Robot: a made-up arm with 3 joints. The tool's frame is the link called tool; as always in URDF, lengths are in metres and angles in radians.
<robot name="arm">
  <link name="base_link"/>
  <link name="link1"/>
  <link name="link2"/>
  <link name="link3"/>
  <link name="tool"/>
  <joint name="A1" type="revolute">
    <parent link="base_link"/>
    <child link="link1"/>
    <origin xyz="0 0 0.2"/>
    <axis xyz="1 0 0"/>
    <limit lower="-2.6" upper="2.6" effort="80" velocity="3"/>
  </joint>
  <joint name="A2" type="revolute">
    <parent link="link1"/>
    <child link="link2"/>
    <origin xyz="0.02 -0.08 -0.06"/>
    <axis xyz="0 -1 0"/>
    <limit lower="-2.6" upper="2.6" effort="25" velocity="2.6"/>
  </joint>
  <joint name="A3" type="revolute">
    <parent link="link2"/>
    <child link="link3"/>
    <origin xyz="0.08 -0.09 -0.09"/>
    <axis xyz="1 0 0"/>
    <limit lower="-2.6" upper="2.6" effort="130" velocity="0.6"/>
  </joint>
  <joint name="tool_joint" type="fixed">
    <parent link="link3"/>
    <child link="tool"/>
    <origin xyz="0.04 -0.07 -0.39"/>
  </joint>
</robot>
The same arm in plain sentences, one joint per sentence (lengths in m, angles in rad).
The arm has three revolute joints in a row. What follows holds with every joint at zero, and every direction is one of the base frame's. Joint 1 is mounted 0.2000 m along +z from the base frame's origin and turns about +x, from -2.6000 to 2.6000 rad. Joint 2 is mounted 0.0200 m along +x and 0.0800 m along -y and 0.0600 m along -z from joint 1 and turns about -y, from -2.6000 to 2.6000 rad. Joint 3 is mounted 0.0800 m along +x and 0.0900 m along -y and 0.0900 m along -z from joint 2 and turns about +x, from -2.6000 to 2.6000 rad. The tool frame, which is the frame that the pose is given for, is mounted 0.0400 m along +x and 0.0700 m along -y and 0.3900 m along -z from joint 3; its axes are parallel to the base frame's.
